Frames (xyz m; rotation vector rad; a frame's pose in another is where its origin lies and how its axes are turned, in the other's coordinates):
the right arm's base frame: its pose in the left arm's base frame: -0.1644 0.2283 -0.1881 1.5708 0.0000 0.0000
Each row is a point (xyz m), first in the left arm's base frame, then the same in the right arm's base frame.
Working: the left arm's base frame: its pose in the right arm's base frame: 0.1644 0.1881 0.2283 -1.5708 0.0000 0.0000

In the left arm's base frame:
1: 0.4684 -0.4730 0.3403
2: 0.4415 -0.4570 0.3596
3: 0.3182 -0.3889 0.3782
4: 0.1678 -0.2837 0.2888
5: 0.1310 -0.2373 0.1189
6: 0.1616 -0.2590 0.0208
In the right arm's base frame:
1: 0.6328 0.5284 0.7013
2: 0.6059 0.5477 0.6853
3: 0.4826 0.5663 0.6172
4: 0.3322 0.4769 0.5120
5: 0.2954 0.3070 0.4656
6: 0.3260 0.2089 0.4873

